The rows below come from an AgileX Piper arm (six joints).
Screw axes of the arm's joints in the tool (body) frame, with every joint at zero. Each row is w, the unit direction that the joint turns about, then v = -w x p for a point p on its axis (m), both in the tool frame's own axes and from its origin. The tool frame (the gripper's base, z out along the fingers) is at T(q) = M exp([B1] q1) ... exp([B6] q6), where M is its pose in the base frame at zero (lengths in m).
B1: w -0.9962 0 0.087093 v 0 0.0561 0
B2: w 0 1 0 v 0.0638 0 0.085
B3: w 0 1 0 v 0.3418 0 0.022
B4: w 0 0 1 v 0 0 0
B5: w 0 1 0 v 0.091 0 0
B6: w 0 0 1 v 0 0 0
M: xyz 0.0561 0 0.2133 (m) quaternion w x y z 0.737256 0 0.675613 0
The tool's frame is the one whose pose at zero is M.
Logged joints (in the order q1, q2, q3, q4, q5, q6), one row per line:
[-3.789 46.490 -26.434 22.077 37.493 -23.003]
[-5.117 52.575 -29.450 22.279 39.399 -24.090]
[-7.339 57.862 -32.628 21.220 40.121 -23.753]
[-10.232 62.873 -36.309 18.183 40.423 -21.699]
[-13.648 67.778 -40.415 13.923 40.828 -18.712]
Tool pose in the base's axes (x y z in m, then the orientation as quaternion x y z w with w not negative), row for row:
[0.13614 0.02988 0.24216 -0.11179 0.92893 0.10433 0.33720]
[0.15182 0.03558 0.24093 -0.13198 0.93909 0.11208 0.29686]
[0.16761 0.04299 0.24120 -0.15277 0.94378 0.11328 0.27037]
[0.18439 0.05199 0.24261 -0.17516 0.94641 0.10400 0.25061]
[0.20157 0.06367 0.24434 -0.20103 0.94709 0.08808 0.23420]
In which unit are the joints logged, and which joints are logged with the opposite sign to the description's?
The joints are logged in degrees. Opposite sign: q1.
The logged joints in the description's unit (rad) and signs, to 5 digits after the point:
[0.06613 0.81140 -0.46136 0.38532 0.65438 -0.40148]
[0.08931 0.91761 -0.51400 0.38884 0.68764 -0.42045]
[0.12809 1.00988 -0.56947 0.37036 0.70024 -0.41457]
[0.17858 1.09734 -0.63371 0.31735 0.70551 -0.37872]
[0.23820 1.18295 -0.70537 0.24300 0.71258 -0.32659]

